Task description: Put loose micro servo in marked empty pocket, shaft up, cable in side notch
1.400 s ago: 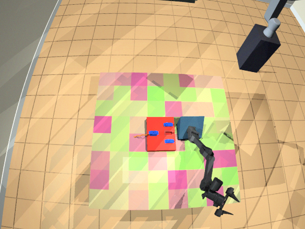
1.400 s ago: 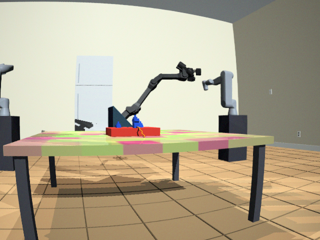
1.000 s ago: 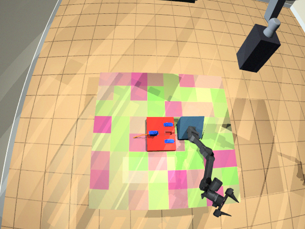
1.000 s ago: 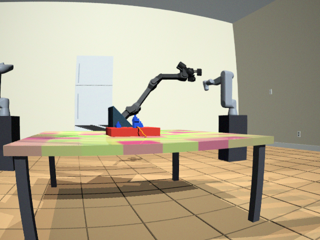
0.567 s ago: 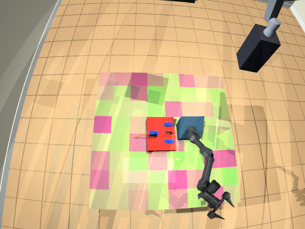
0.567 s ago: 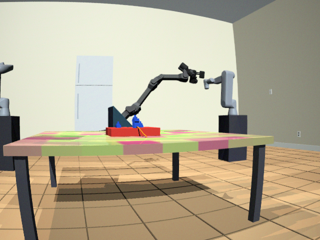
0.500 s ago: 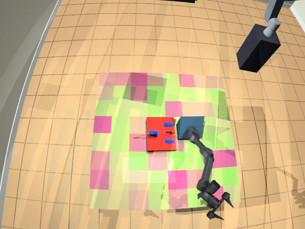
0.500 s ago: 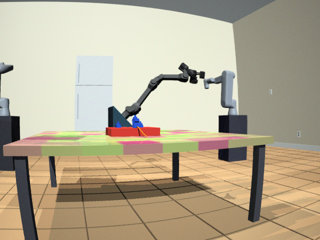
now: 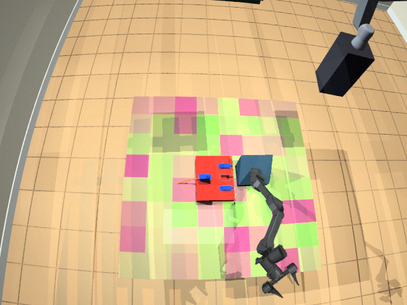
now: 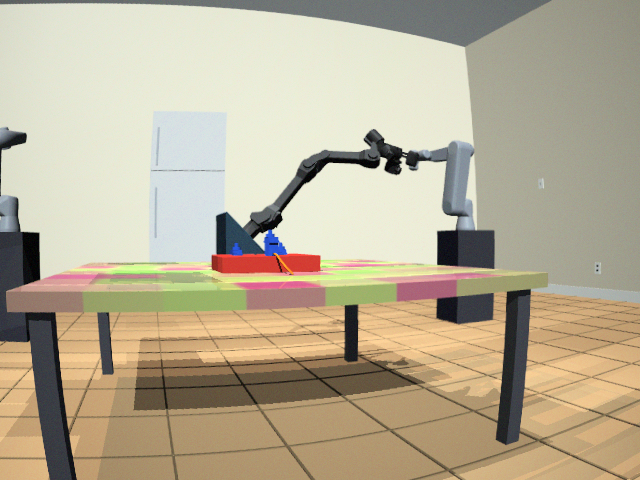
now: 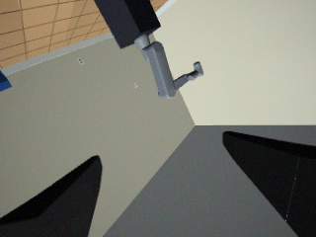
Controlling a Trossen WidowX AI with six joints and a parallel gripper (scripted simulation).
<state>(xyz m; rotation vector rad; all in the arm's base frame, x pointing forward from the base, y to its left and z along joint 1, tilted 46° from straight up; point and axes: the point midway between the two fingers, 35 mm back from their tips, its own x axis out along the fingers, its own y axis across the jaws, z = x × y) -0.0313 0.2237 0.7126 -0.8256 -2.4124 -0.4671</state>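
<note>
Right now the red deck is 390 mm ahead of my gripper tip, 650 mm to the right of it and 420 mm below it.
</note>
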